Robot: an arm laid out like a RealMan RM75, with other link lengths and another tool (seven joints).
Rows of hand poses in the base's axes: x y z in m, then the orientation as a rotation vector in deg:
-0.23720, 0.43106, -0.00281, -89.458, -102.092, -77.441
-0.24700, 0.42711, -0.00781, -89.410, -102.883, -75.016
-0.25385, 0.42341, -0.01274, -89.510, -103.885, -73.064
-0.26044, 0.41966, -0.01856, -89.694, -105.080, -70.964
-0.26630, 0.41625, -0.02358, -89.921, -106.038, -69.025
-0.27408, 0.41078, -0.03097, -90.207, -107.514, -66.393
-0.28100, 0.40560, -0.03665, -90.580, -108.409, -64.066
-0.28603, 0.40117, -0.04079, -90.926, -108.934, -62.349
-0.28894, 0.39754, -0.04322, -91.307, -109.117, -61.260
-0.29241, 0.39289, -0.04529, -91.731, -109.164, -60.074
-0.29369, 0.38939, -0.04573, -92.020, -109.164, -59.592
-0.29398, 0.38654, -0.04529, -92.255, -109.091, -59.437
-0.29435, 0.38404, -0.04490, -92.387, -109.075, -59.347
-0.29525, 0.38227, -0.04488, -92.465, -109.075, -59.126
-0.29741, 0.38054, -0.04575, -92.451, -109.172, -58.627
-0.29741, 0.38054, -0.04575, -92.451, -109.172, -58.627
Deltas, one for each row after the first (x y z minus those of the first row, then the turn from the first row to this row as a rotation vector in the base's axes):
-0.00980, -0.00395, -0.00500, -1.047, 1.230, 0.993
-0.01665, -0.00765, -0.00993, -2.213, 2.020, 1.728
-0.02324, -0.01140, -0.01575, -3.596, 2.792, 2.464
-0.02910, -0.01481, -0.02077, -4.817, 3.565, 3.074
-0.03688, -0.02028, -0.02816, -6.608, 4.493, 3.917
-0.04380, -0.02546, -0.03384, -7.991, 5.514, 4.514
-0.04883, -0.02989, -0.03798, -8.966, 6.330, 4.881
-0.05174, -0.03352, -0.04041, -9.556, 6.927, 4.978
-0.05521, -0.03817, -0.04248, -10.108, 7.658, 5.059
-0.05649, -0.04167, -0.04292, -10.369, 7.965, 5.004
-0.05678, -0.04452, -0.04248, -10.463, 8.104, 4.876
-0.05715, -0.04702, -0.04209, -10.533, 8.170, 4.807
-0.05805, -0.04879, -0.04207, -10.631, 8.310, 4.821
-0.06021, -0.05052, -0.04294, -10.840, 8.572, 4.999
-0.06021, -0.05052, -0.04294, -10.840, 8.572, 4.999

